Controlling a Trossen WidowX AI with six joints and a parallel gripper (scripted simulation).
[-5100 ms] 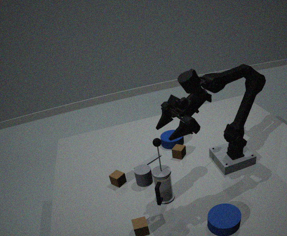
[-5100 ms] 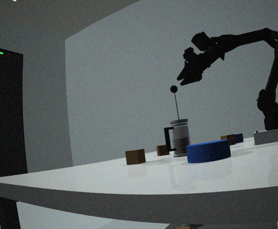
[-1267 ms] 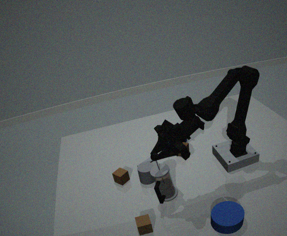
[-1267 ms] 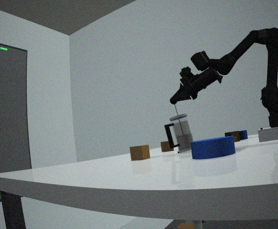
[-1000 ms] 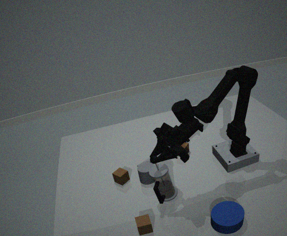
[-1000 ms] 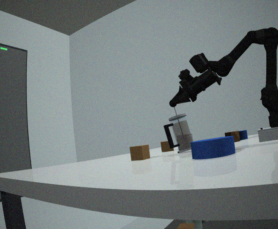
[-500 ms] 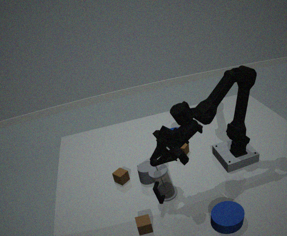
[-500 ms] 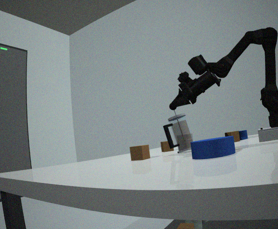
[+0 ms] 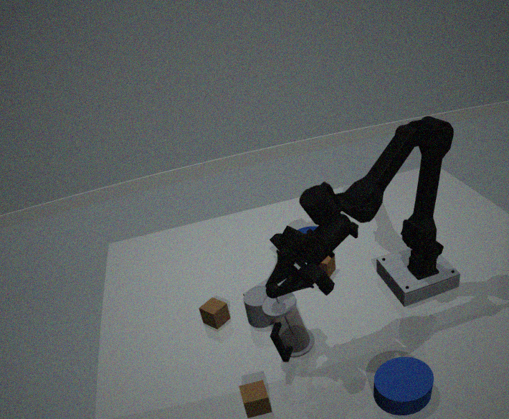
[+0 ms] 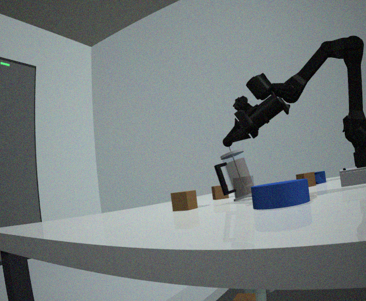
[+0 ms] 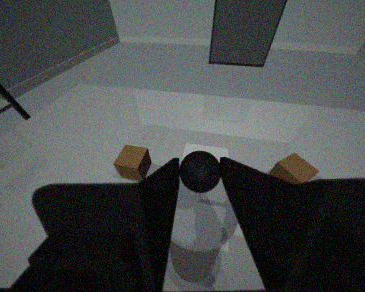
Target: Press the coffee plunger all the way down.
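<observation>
Right now the glass coffee press is 20 mm behind my gripper tip, 10 mm to the left of it and 90 mm below it.
</observation>
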